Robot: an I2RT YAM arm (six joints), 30 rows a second.
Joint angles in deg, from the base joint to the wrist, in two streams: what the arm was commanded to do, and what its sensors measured. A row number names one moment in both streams.
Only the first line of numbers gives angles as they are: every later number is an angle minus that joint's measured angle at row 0.
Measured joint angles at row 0: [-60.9, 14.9, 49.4, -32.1, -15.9, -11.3]
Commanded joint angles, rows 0 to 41: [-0.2, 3.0, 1.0, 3.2, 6.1, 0.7]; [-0.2, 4.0, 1.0, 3.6, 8.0, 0.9]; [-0.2, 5.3, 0.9, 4.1, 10.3, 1.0]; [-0.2, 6.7, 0.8, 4.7, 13.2, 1.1]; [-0.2, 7.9, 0.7, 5.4, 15.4, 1.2]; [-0.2, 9.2, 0.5, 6.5, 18.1, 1.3]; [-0.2, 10.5, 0.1, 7.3, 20.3, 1.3]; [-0.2, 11.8, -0.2, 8.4, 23.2, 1.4]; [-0.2, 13.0, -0.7, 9.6, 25.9, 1.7]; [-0.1, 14.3, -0.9, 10.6, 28.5, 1.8]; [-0.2, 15.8, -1.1, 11.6, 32.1, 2.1]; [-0.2, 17.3, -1.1, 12.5, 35.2, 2.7]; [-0.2, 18.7, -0.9, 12.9, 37.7, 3.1]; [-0.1, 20.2, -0.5, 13.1, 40.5, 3.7]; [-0.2, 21.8, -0.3, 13.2, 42.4, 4.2]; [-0.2, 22.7, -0.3, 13.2, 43.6, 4.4]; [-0.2, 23.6, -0.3, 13.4, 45.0, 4.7]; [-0.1, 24.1, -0.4, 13.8, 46.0, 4.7]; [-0.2, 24.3, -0.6, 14.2, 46.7, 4.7]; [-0.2, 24.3, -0.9, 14.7, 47.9, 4.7]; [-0.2, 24.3, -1.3, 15.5, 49.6, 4.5]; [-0.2, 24.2, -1.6, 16.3, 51.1, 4.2]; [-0.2, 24.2, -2.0, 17.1, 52.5, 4.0]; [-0.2, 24.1, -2.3, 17.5, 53.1, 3.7]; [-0.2, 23.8, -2.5, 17.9, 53.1, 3.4]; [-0.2, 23.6, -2.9, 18.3, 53.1, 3.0]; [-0.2, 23.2, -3.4, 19.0, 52.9, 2.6]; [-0.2, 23.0, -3.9, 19.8, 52.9, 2.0]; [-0.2, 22.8, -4.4, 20.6, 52.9, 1.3]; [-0.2, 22.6, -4.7, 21.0, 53.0, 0.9]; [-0.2, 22.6, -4.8, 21.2, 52.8, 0.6]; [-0.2, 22.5, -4.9, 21.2, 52.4, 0.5]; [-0.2, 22.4, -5.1, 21.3, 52.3, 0.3]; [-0.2, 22.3, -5.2, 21.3, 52.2, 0.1]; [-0.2, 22.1, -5.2, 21.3, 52.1, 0.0]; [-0.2, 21.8, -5.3, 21.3, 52.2, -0.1]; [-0.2, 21.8, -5.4, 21.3, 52.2, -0.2]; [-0.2, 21.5, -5.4, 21.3, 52.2, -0.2]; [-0.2, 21.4, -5.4, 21.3, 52.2, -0.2]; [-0.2, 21.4, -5.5, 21.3, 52.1, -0.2]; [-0.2, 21.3, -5.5, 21.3, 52.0, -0.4]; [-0.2, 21.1, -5.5, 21.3, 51.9, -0.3]
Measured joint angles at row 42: [0.0, 21.9, -5.0, 18.2, 51.2, 0.1]
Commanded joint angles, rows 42 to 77: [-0.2, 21.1, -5.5, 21.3, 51.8, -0.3]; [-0.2, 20.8, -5.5, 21.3, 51.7, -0.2]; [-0.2, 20.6, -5.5, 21.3, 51.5, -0.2]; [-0.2, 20.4, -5.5, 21.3, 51.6, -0.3]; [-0.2, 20.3, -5.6, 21.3, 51.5, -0.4]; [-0.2, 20.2, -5.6, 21.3, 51.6, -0.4]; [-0.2, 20.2, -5.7, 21.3, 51.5, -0.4]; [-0.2, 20.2, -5.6, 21.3, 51.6, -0.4]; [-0.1, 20.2, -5.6, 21.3, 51.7, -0.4]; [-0.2, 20.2, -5.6, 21.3, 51.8, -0.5]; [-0.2, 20.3, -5.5, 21.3, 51.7, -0.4]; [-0.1, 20.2, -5.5, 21.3, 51.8, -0.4]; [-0.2, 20.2, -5.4, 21.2, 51.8, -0.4]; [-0.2, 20.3, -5.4, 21.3, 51.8, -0.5]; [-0.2, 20.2, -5.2, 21.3, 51.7, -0.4]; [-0.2, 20.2, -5.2, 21.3, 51.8, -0.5]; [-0.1, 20.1, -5.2, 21.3, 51.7, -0.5]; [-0.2, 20.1, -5.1, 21.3, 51.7, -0.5]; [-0.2, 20.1, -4.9, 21.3, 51.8, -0.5]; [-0.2, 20.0, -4.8, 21.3, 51.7, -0.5]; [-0.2, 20.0, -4.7, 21.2, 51.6, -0.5]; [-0.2, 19.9, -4.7, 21.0, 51.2, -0.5]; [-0.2, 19.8, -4.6, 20.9, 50.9, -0.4]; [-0.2, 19.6, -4.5, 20.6, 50.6, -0.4]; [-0.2, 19.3, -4.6, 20.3, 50.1, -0.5]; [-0.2, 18.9, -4.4, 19.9, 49.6, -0.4]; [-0.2, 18.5, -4.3, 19.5, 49.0, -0.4]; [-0.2, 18.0, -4.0, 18.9, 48.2, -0.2]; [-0.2, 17.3, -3.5, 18.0, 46.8, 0.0]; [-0.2, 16.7, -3.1, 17.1, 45.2, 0.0]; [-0.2, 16.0, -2.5, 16.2, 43.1, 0.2]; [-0.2, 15.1, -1.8, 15.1, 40.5, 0.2]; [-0.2, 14.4, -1.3, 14.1, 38.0, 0.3]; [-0.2, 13.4, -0.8, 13.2, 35.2, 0.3]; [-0.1, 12.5, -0.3, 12.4, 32.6, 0.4]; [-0.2, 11.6, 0.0, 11.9, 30.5, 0.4]
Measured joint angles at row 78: [0.0, 13.9, -3.0, 12.7, 39.1, -0.3]
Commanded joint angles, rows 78 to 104: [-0.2, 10.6, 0.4, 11.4, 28.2, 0.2]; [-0.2, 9.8, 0.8, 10.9, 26.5, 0.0]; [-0.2, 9.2, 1.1, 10.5, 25.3, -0.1]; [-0.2, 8.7, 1.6, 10.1, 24.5, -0.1]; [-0.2, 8.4, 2.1, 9.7, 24.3, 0.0]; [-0.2, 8.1, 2.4, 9.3, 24.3, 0.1]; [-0.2, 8.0, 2.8, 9.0, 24.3, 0.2]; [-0.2, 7.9, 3.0, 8.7, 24.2, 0.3]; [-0.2, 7.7, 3.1, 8.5, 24.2, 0.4]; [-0.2, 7.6, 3.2, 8.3, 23.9, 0.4]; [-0.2, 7.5, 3.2, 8.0, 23.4, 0.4]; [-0.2, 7.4, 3.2, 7.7, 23.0, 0.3]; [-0.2, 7.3, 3.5, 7.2, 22.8, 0.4]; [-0.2, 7.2, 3.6, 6.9, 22.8, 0.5]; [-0.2, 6.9, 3.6, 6.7, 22.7, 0.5]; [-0.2, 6.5, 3.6, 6.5, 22.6, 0.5]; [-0.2, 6.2, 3.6, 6.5, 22.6, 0.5]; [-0.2, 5.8, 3.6, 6.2, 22.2, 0.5]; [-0.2, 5.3, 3.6, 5.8, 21.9, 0.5]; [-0.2, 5.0, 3.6, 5.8, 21.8, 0.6]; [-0.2, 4.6, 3.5, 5.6, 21.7, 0.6]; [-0.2, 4.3, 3.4, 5.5, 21.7, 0.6]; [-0.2, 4.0, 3.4, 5.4, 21.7, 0.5]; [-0.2, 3.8, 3.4, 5.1, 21.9, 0.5]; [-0.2, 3.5, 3.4, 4.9, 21.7, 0.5]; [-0.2, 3.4, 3.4, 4.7, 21.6, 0.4]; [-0.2, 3.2, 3.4, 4.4, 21.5, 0.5]
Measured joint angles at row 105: [0.0, 4.0, 2.0, 3.3, 22.3, -0.1]
